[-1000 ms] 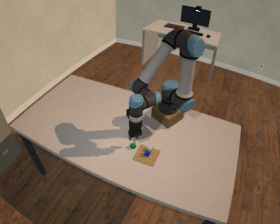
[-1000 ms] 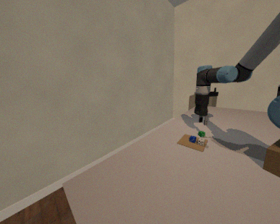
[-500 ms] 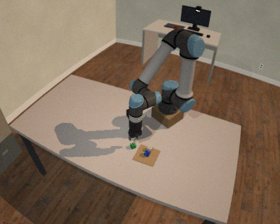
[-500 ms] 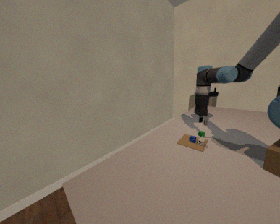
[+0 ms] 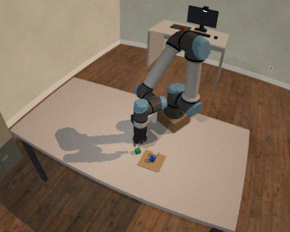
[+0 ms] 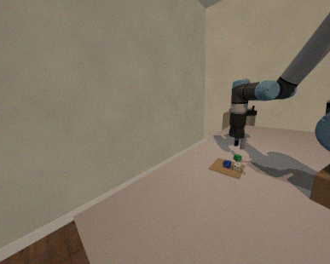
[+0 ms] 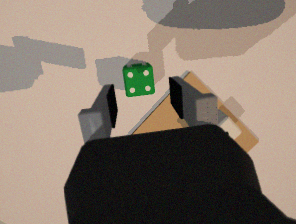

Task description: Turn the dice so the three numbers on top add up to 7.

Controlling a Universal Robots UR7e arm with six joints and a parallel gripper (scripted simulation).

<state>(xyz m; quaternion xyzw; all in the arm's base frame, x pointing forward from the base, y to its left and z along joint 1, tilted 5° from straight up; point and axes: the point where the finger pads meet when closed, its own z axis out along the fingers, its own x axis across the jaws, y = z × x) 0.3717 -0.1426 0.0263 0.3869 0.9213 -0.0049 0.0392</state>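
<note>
Right now the green die is 8 cm below my hand. The rest, counted from my hand: white die 11 cm to the left, 8 cm below, 1 cm behind; then blue die 11 cm to the left, 8 cm below, 3 cm ahead; then tan mat 11 cm to the left, 9 cm below, 3 cm ahead.
</note>
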